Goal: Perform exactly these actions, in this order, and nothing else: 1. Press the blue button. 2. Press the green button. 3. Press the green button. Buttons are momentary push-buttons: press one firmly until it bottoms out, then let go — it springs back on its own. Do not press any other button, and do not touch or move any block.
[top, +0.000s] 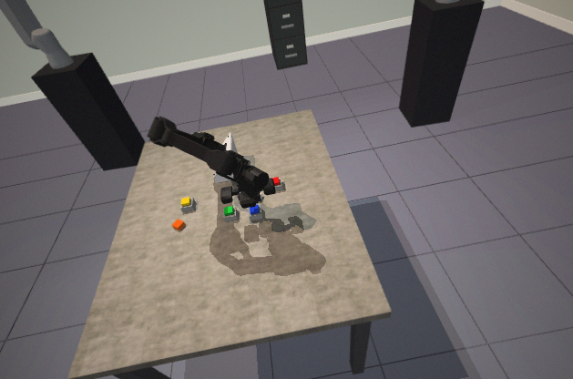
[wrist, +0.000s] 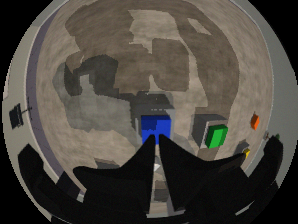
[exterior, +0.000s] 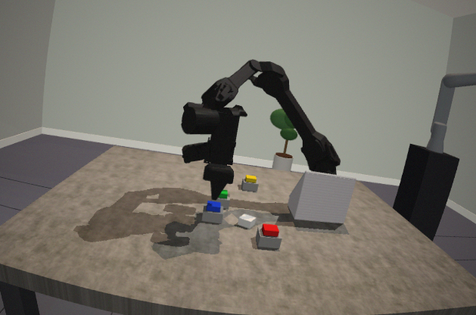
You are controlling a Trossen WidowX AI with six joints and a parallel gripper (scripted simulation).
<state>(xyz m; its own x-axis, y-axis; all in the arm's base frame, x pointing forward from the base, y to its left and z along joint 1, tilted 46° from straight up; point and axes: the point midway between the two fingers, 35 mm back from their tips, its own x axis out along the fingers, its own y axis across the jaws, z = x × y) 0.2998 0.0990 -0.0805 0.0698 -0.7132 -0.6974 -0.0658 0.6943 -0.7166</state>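
Now: gripper tip 20 mm above the blue button. The rest, counted from my gripper tip: red button 130 mm behind, 80 mm to the left, 20 mm below; then green button 10 mm behind, 100 mm to the right, 20 mm below; then white block 90 mm behind, 40 mm below.
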